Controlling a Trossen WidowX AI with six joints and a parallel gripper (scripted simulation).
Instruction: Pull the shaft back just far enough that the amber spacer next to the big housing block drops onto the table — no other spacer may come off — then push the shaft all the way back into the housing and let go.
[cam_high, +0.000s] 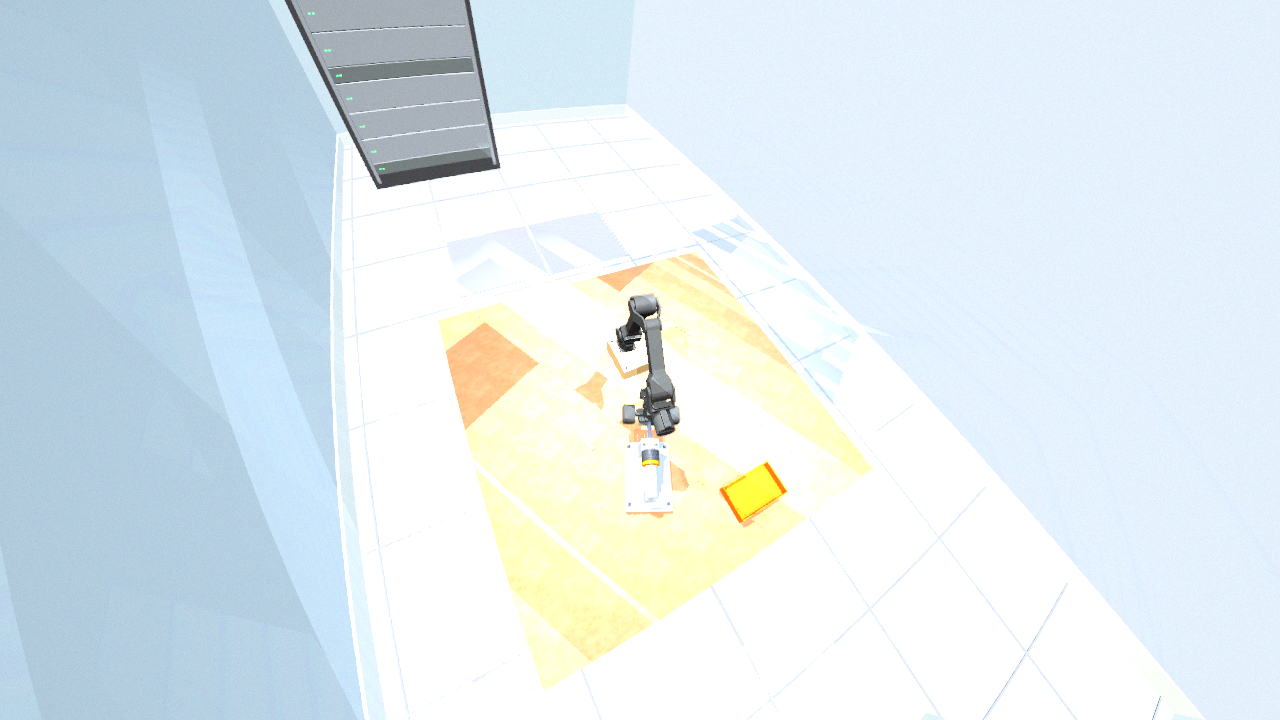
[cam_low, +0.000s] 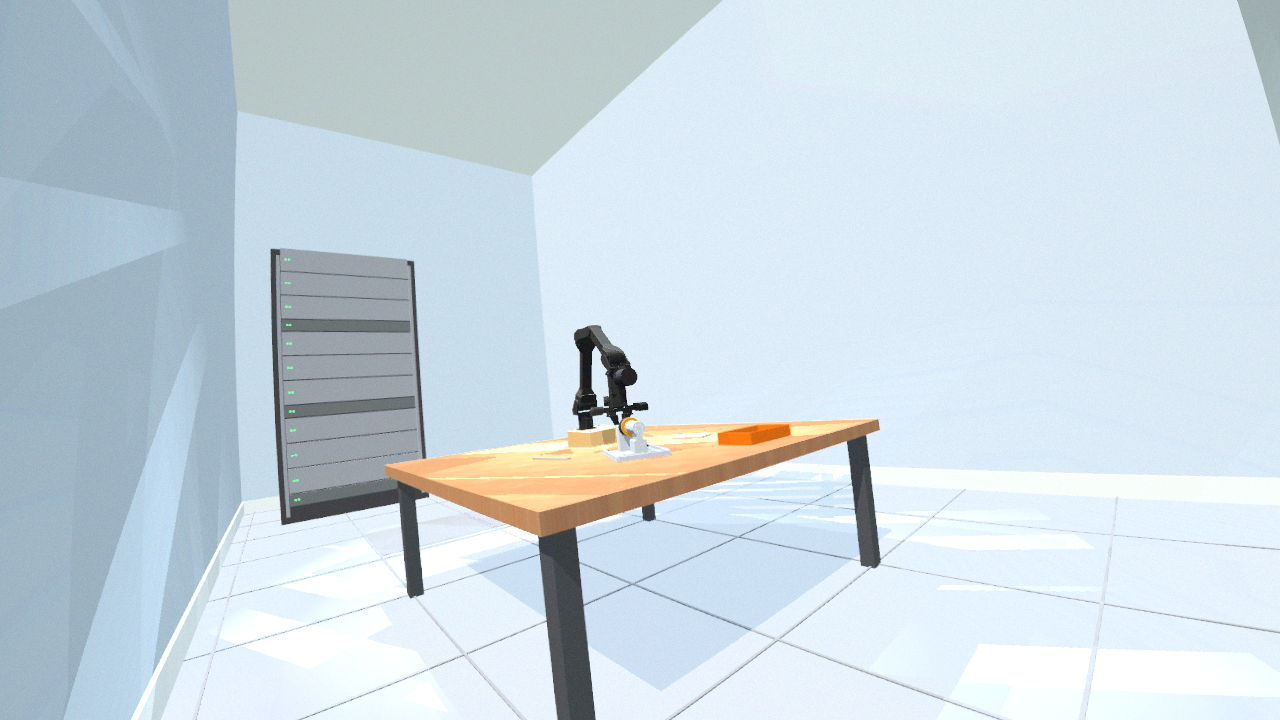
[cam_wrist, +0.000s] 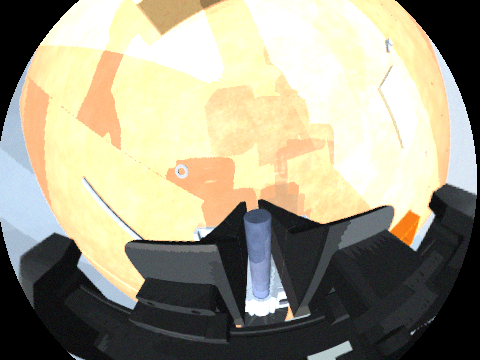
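Now: the grey-blue shaft 80 mm ahead of my gripper tip, 20 mm to the right of it and 30 mm above it. Round my gripper tip: amber spacer (140 mm ahead, 40 mm to the right, 30 mm above); orange tray (320 mm ahead, 280 mm to the left, 40 mm below); white fixture (170 mm ahead, 50 mm to the right).
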